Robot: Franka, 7 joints.
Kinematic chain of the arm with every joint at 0, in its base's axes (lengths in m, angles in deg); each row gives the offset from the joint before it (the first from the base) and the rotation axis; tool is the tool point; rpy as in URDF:
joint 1: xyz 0 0 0.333 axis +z
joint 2: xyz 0 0 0 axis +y
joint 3: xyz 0 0 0.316 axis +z
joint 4: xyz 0.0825 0 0 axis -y
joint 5: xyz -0.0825 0 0.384 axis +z
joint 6: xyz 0 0 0 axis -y
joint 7: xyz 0.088 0 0 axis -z
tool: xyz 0 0 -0.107 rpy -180 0 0
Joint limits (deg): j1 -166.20..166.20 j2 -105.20..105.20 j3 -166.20..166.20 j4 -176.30..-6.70 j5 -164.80..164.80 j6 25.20..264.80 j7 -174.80..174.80
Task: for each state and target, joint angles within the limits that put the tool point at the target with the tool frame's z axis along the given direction. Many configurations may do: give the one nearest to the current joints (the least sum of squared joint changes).
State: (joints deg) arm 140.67 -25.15 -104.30 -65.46 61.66 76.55 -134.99
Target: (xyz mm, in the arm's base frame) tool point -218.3 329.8 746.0 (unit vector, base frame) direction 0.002 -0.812 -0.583
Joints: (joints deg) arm 166.20 -2.18 -53.27 -72.92 42.32 26.18 -134.99
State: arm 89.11 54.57 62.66 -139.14 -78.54 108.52 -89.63
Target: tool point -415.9 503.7 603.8 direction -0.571 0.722 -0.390
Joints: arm 61.15 49.74 94.15 -94.26 -97.77 143.57 -89.63
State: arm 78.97 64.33 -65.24 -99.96 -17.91 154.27 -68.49
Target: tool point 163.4 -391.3 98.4 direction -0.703 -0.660 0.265
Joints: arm 31.39 98.03 -60.58 -140.98 -21.75 145.36 -68.49
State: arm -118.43 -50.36 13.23 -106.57 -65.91 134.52 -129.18
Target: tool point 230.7 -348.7 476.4 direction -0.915 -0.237 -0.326
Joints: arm -113.97 -32.41 61.56 -131.85 -39.47 91.36 -129.18
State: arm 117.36 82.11 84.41 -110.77 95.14 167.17 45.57
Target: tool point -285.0 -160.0 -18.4 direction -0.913 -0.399 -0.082
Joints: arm 95.59 105.20 35.99 -141.90 118.80 129.84 45.57
